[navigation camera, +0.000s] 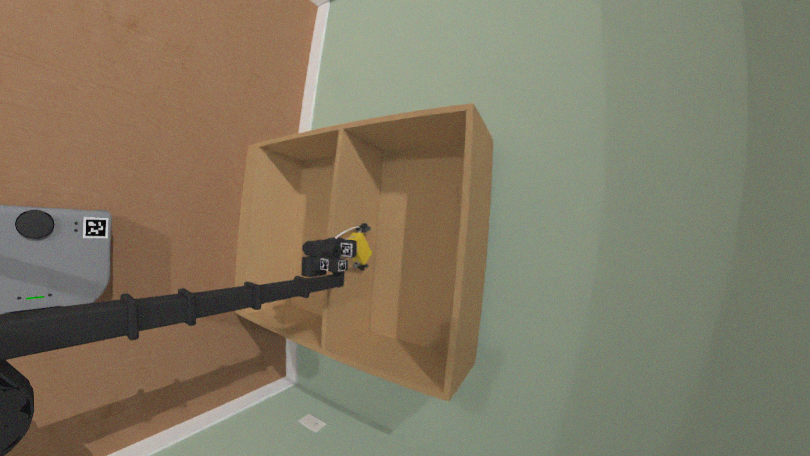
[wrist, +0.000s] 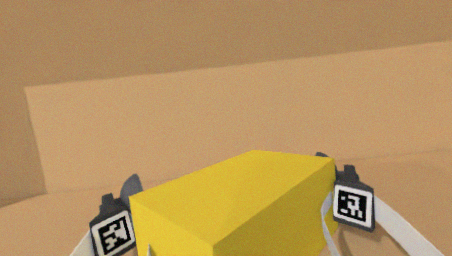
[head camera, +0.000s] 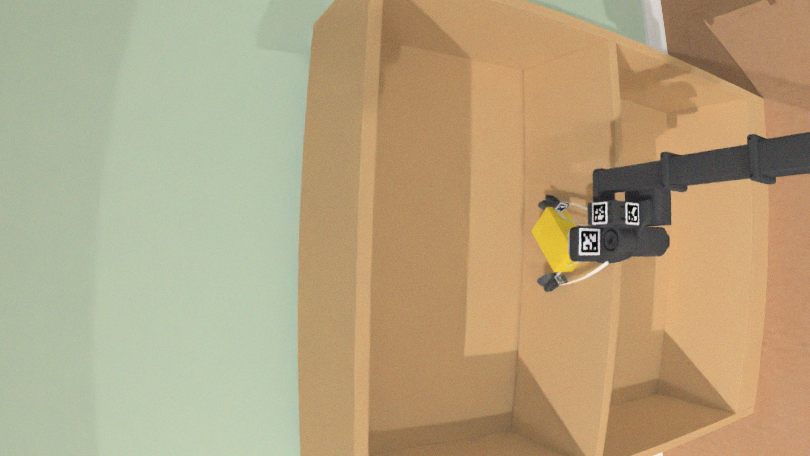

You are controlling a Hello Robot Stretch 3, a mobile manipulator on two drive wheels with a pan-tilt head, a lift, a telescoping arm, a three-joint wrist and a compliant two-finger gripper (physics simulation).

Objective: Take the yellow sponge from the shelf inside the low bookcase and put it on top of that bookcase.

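Frame: origin at the robot's base, x ahead, y left, z up, level; centimetres.
Seen in the pictures: gripper, between the fingertips: [navigation camera: 367, 246] [head camera: 542, 243]; robot's base, origin of its link: [navigation camera: 36, 222].
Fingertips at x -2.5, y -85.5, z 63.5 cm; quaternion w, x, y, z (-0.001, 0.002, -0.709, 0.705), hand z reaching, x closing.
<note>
Pixels of each thing's top centre, then the offset from my fingertips to it. "spot": a spot on its surface instead. Level surfaces: height alone.
- yellow sponge, centre of its top: [wrist: 242, 175] [head camera: 550, 239] [navigation camera: 363, 249] dy +5.1, dx -0.6, dz +2.2 cm
- middle shelf, height of its surface: dz -2.3 cm
- low bookcase, a spot on its surface: [head camera: 334, 237] spot: dy +8.4, dx +0.4, dz +42.5 cm
- brown floor, height of its surface: dz -63.4 cm
The yellow sponge [head camera: 551, 235] [navigation camera: 362, 248] [wrist: 235, 192], a block set at an angle, is at the middle shelf [head camera: 558, 334] [navigation camera: 354, 186] [wrist: 425, 182] of the low bookcase [head camera: 334, 237] [navigation camera: 480, 237]. Whether it rests on the shelf or is slightly raised cannot be told. My gripper [head camera: 548, 242] [navigation camera: 363, 246] [wrist: 230, 181] is shut on the sponge, one fingertip at each side, both partly hidden behind its corners in the wrist view. The gripper body covers the near part of the sponge in the head view. The bookcase's top board shows at the left in the head view.
My arm [head camera: 714, 164] [navigation camera: 221, 303] reaches in through the bookcase's open front. A lower compartment [head camera: 702, 271] lies beneath the middle shelf, and side walls enclose the shelf. A green wall [head camera: 198, 226] [navigation camera: 566, 198] stands behind the bookcase. My grey base [navigation camera: 68, 260] is on the brown floor [navigation camera: 170, 113].
</note>
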